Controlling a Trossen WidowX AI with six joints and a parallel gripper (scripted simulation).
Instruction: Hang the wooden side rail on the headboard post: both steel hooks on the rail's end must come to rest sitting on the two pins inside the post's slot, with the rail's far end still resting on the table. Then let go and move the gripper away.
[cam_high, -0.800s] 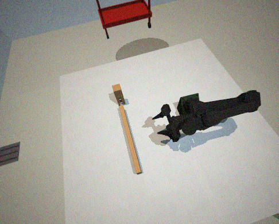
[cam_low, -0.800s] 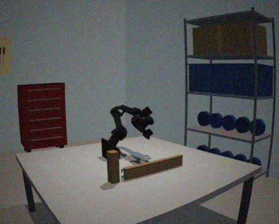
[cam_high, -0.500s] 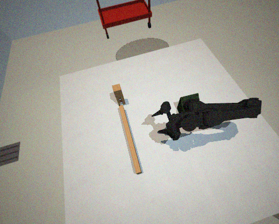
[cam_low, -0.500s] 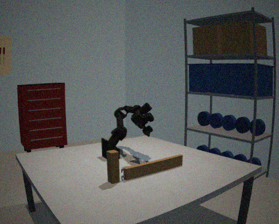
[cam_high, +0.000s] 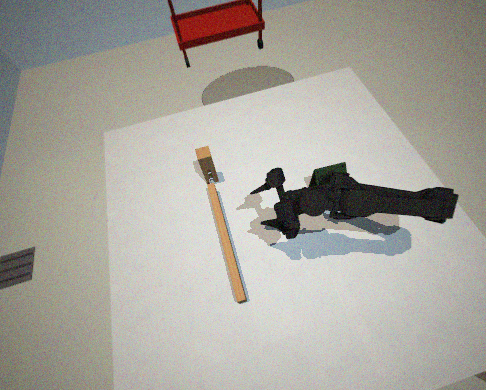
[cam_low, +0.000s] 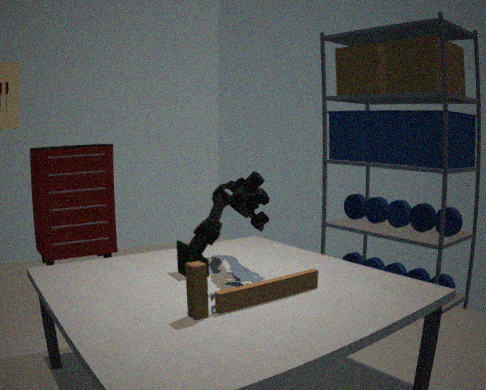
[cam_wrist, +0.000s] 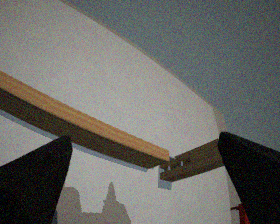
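My gripper tip is now 7 cm short of the headboard post, 31 cm to the left of it and 17 cm above it.
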